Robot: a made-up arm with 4 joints. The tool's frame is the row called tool. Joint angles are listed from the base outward. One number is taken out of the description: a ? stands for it. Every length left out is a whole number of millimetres.
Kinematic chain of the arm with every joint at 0, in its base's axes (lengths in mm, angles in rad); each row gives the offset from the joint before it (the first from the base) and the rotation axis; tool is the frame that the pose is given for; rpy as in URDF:
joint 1: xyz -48 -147 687 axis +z
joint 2: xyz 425 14 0 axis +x
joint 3: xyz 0 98 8 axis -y
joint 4: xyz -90 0 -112 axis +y
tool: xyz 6 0 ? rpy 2.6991 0.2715 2.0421
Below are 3 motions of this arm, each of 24 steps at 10 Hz.
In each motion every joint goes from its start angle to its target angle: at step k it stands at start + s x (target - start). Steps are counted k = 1, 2, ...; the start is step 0. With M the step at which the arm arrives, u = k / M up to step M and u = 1 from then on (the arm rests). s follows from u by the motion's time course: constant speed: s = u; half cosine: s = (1 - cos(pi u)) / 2; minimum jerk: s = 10 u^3 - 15 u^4 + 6 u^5.
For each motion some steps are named. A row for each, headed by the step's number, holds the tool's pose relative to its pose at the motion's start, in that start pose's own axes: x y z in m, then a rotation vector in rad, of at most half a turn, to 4 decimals.
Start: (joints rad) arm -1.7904 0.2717 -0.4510 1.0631
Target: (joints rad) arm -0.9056 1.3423 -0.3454 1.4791
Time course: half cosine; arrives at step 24
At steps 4, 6, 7, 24:
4: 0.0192 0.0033 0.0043 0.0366 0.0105 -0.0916
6: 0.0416 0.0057 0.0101 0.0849 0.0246 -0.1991
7: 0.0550 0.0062 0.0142 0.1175 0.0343 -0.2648
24: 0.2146 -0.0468 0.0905 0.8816 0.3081 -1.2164

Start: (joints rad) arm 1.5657 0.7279 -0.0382 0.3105
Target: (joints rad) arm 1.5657 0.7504 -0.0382 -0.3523
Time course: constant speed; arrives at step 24
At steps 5, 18, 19, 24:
5: -0.0027 0.0059 0.0016 -0.1208 -0.0669 0.0041
18: -0.0101 0.0218 0.0016 -0.4345 -0.2413 0.0175
19: -0.0107 0.0230 0.0014 -0.4586 -0.2548 0.0188
24: -0.0135 0.0289 -0.0004 -0.5790 -0.3223 0.0252

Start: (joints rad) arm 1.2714 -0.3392 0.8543 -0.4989
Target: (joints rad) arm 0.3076 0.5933 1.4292 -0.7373
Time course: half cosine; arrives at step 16
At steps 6, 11, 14, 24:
6: -0.0963 -0.0696 0.0331 0.0371 -0.4259 0.1450
11: -0.3088 -0.1798 0.0061 0.0270 -1.1955 0.1394
14: -0.4026 -0.2148 -0.0430 0.0004 -1.5141 0.0556
24: -0.4219 -0.2208 -0.0561 -0.0067 -1.5799 0.0323

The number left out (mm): -48
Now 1 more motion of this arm.
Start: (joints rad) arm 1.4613 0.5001 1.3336 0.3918
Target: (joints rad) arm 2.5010 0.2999 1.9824 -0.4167
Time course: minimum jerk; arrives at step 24
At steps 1, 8, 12, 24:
1: 0.0003 0.0001 0.0000 -0.0009 0.0002 -0.0002
8: 0.1064 0.0193 -0.0237 -0.2761 0.0626 -0.0301
12: 0.2452 0.0464 -0.1011 -0.6659 0.1635 0.0314
24: 0.4108 0.0827 -0.3404 -1.2642 0.3149 0.4372

